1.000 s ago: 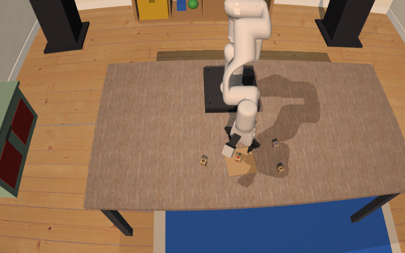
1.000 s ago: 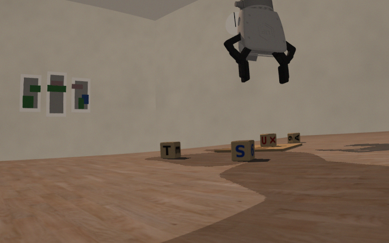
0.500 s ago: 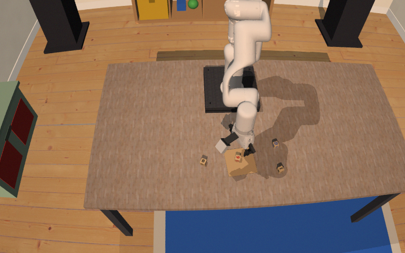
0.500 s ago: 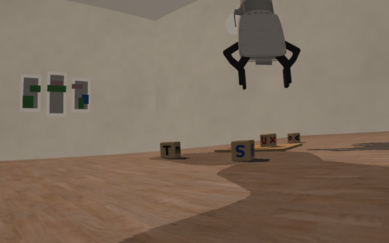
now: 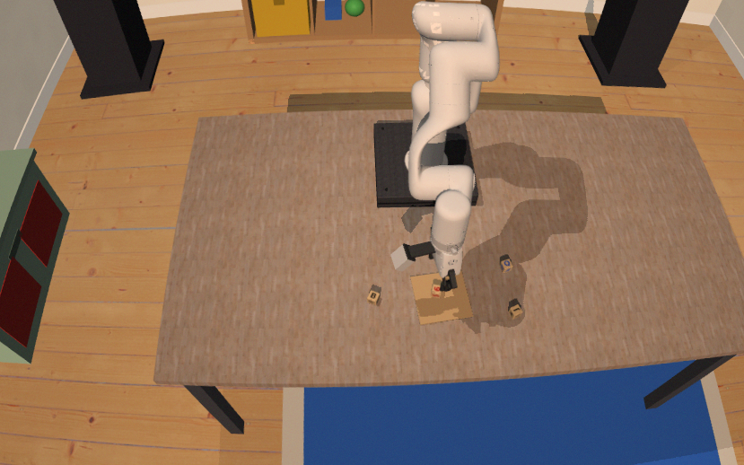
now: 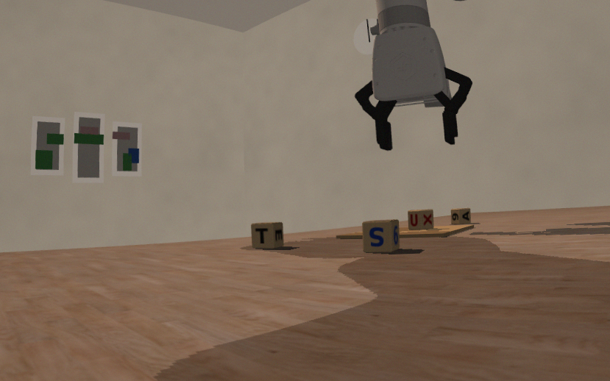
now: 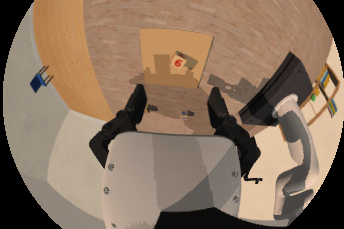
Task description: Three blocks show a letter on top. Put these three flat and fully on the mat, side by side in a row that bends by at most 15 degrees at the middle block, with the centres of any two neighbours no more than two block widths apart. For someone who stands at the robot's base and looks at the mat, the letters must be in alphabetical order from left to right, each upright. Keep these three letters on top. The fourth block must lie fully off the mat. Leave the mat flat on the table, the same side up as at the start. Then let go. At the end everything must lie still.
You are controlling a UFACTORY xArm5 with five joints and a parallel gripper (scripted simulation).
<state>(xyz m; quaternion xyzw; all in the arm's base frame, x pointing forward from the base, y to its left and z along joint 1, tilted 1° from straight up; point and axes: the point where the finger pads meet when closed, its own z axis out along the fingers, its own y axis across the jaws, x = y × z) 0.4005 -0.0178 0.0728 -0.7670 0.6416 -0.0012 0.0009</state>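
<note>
My gripper is now 11 cm above the letter block. From my hand the other things lie so: tan mat 1 cm ahead, 1 cm to the left, 12 cm below.
</note>
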